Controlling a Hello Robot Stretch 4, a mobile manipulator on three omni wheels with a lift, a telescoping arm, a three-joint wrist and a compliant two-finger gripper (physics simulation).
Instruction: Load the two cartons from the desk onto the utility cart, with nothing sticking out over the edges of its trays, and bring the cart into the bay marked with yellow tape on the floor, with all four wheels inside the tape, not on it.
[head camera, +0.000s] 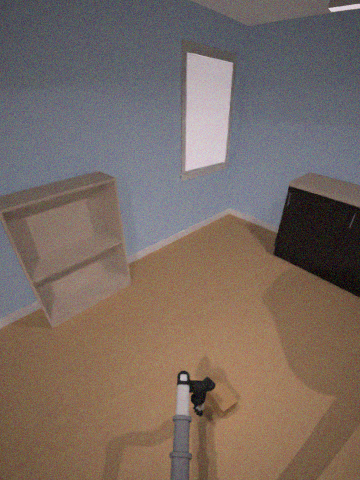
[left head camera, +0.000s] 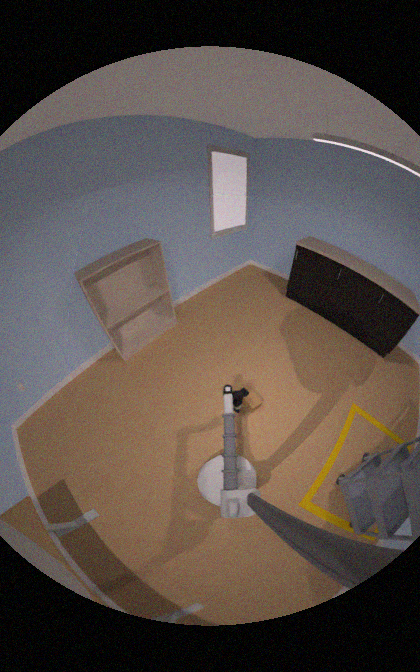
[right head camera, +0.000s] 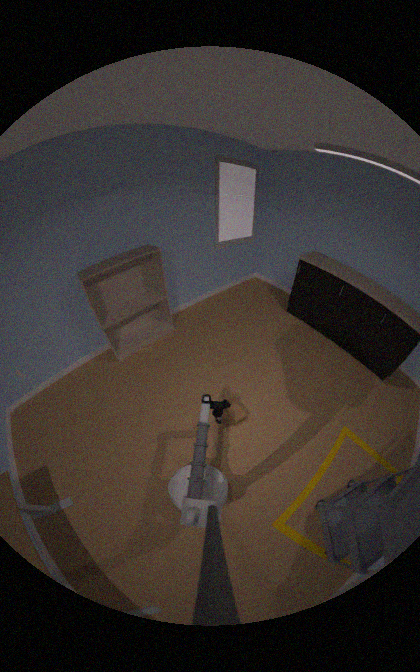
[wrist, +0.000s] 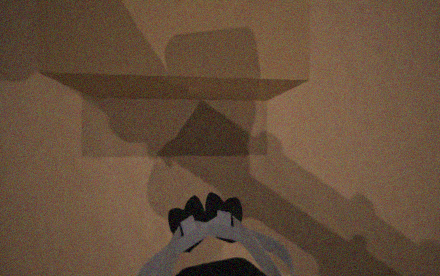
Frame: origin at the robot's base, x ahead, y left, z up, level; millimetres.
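Seen in the pictures: gripper, between the fingertips: (head camera: 197, 412) (wrist: 205, 210).
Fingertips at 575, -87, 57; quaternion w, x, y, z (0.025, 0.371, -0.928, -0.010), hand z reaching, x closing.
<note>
A point is followed by its place in that frame, as x, y, z.
A tan carton (head camera: 225, 397) {650, -249, 92} (left head camera: 255, 400) (wrist: 280, 40) {608, -243, 92} lies on the floor beyond the end of my arm. My gripper (head camera: 199, 411) {575, -87, 57} (left head camera: 237, 408) (right head camera: 218, 420) (wrist: 205, 210) {575, -87, 57} is shut, its black fingertips together with nothing between them, short of the carton's near side and apart from it in the wrist view. The grey utility cart (left head camera: 357, 500) (right head camera: 367, 530) shows in part at the right of both side head views, over the yellow tape bay (left head camera: 306, 504) (right head camera: 281, 525). My mast hides some of it. I cannot tell where all its wheels stand. A second carton cannot be made out.
An open bookcase (head camera: 122, 235) {1701, 559, 536} (left head camera: 167, 280) stands against the left wall. A low black cabinet (head camera: 320, 230) {1944, -1273, 509} (left head camera: 345, 300) (right head camera: 345, 320) stands by the right wall. A dark brown surface (left head camera: 100, 555) (right head camera: 65, 540) with pale bars is at the lower left of both side head views.
</note>
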